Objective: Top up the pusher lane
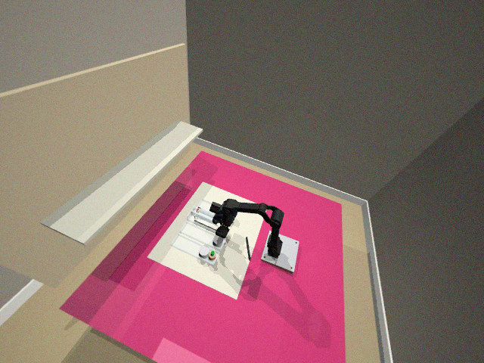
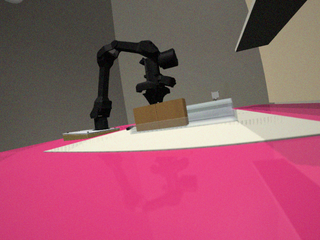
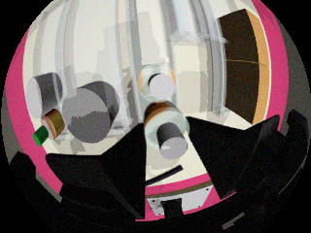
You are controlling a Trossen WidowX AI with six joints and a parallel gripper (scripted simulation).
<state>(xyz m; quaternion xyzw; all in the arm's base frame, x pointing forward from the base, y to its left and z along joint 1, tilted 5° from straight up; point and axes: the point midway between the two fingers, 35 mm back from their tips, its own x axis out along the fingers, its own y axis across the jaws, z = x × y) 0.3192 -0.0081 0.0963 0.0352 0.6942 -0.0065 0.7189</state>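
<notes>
The lane rack is 14 cm ahead of my gripper tip, 4 cm below it and 3 cm to the right of it. Round my gripper tip: black stick (17 cm behind, 5 cm below, 3 cm to the left).
</notes>
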